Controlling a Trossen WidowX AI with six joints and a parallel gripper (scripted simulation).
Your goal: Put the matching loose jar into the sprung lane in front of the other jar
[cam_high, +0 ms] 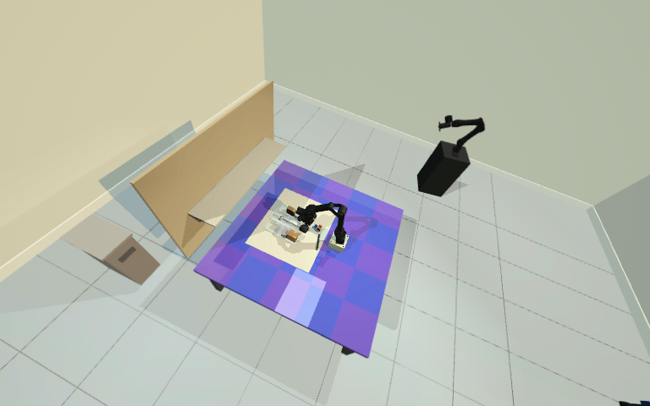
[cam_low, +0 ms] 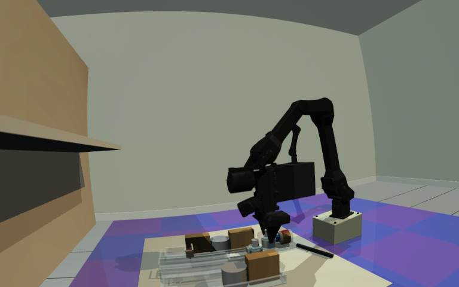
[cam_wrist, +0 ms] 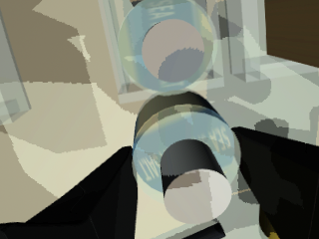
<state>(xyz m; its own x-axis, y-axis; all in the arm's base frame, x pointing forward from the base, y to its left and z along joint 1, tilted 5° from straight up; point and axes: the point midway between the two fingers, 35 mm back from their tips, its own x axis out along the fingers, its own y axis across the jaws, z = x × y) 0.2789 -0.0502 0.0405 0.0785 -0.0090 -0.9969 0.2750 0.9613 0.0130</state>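
The black rod is 11 cm behind my gripper tip, 7 cm to the left of it and 5 cm below it. The rest, counted from my gripper tip: wooden shelf wall: 65 cm ahead, 34 cm above, 14 cm to the right; then clear lane rack: 19 cm ahead, 4 cm below, 3 cm to the right.
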